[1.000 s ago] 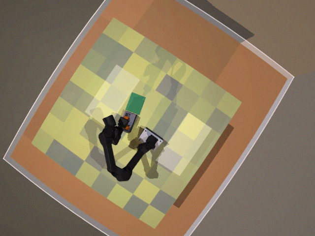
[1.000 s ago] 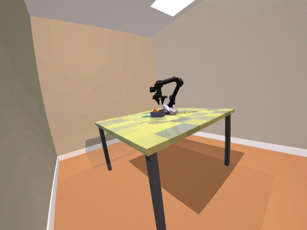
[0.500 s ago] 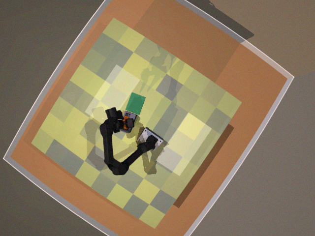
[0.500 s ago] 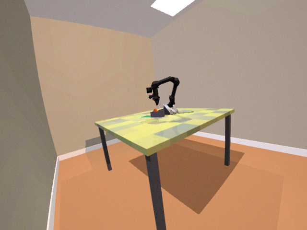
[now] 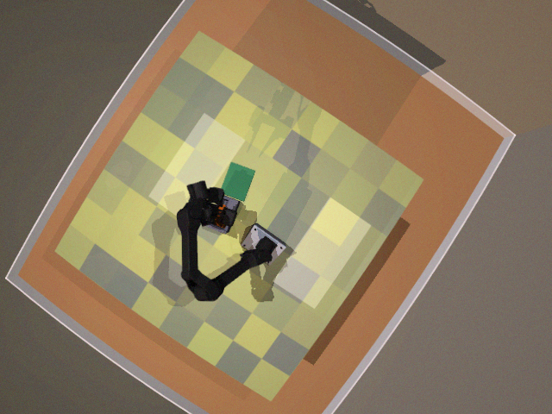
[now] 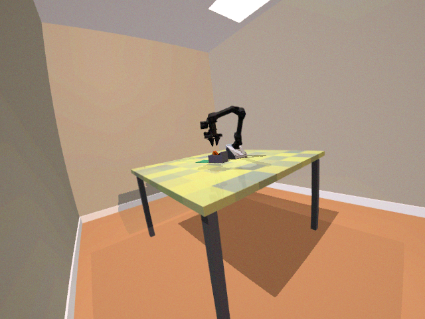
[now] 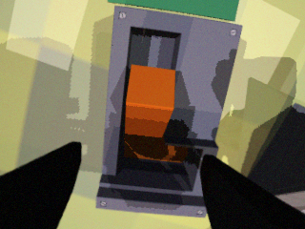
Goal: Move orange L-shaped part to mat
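Now: gripper tip 100 mm above the orange L-shaped part, 30 mm to the right of it and 30 mm past it. Also, from my gripper tip: green mat: 160 mm below, 140 mm to the right, 30 mm ahead.
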